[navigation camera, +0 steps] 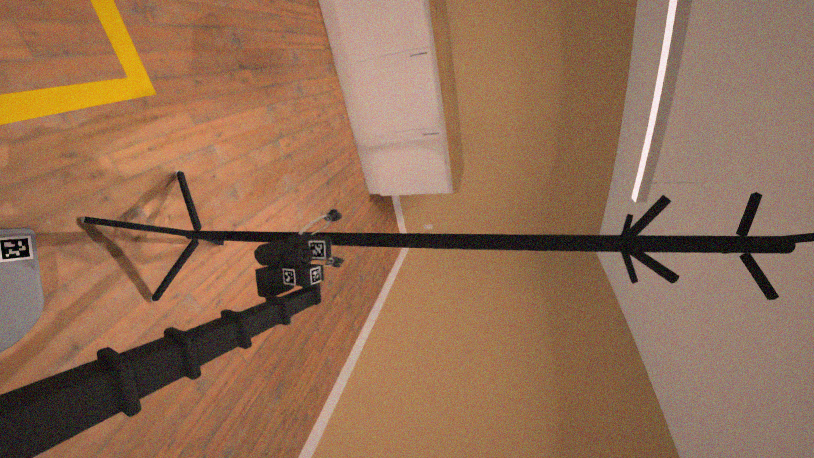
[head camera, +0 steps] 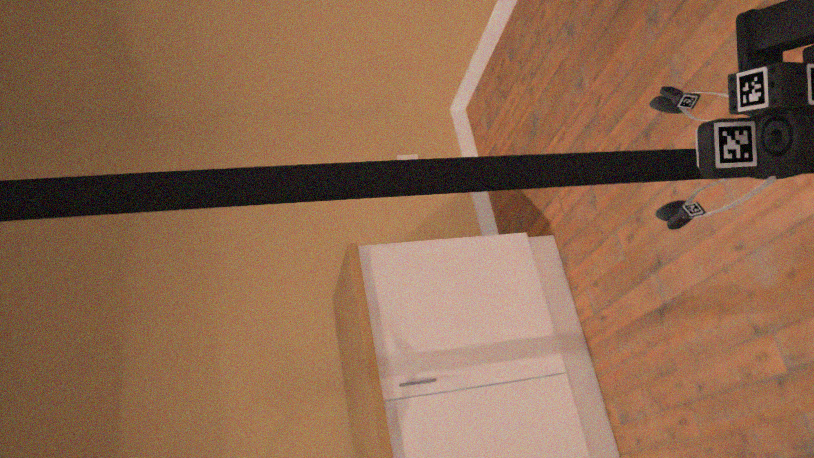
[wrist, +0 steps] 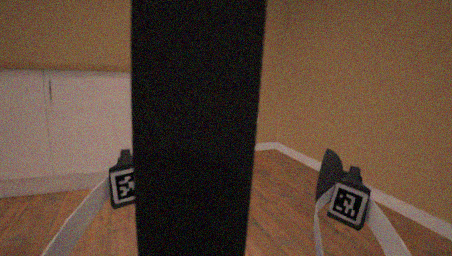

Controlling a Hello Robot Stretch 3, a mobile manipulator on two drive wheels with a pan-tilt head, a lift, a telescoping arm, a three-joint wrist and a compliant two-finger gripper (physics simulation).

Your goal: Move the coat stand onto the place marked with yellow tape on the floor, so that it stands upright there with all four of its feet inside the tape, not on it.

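Places are measured from the robot's base along level axes (x up, y right, z ahead), in centimetres.
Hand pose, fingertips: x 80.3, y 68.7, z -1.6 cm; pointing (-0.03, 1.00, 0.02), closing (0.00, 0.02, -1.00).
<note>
After its pixels a point has its place.
The black coat stand (head camera: 341, 182) @(x 121.9, y 56.1, z -0.5 cm) (navigation camera: 483, 241) @(x 122.2, y 56.2, z -0.4 cm) (wrist: 197, 100) stands upright on the floor, its feet outside the tape. In the navigation view its splayed legs are at the left and its hooks at the right. A corner of the yellow tape (navigation camera: 62, 99) @(x 0.1, y 26.4, z 45.5 cm) shows at the upper left there. My gripper (head camera: 677, 156) @(x 80.3, y 68.7, z -1.6 cm) (navigation camera: 334, 238) @(x 80.3, y 68.7, z -1.6 cm) (wrist: 237, 162) @(x 80.3, y 68.7, z -1.6 cm) is open, with its fingers on either side of the pole. In the wrist view the pole looms large and covers part of the left fingertip; the right fingertip stands well apart from it. Whether the pole touches the gripper is hidden.
A low white cabinet (head camera: 466, 296) @(x 47.9, y 227.1, z 42.8 cm) (navigation camera: 392, 102) @(x 46.2, y 198.0, z 94.4 cm) (wrist: 90, 120) stands along the wall, near the room's corner. A white skirting board (head camera: 483, 51) @(x 5.3, y 298.0, z -67.1 cm) (navigation camera: 352, 364) @(x 7.3, y 185.0, z -128.2 cm) (wrist: 405, 207) runs along the walls. Part of my grey base (navigation camera: 17, 301) @(x 16.0, y 12.0, z -13.6 cm) shows at the navigation view's left edge, near the stand's legs.
</note>
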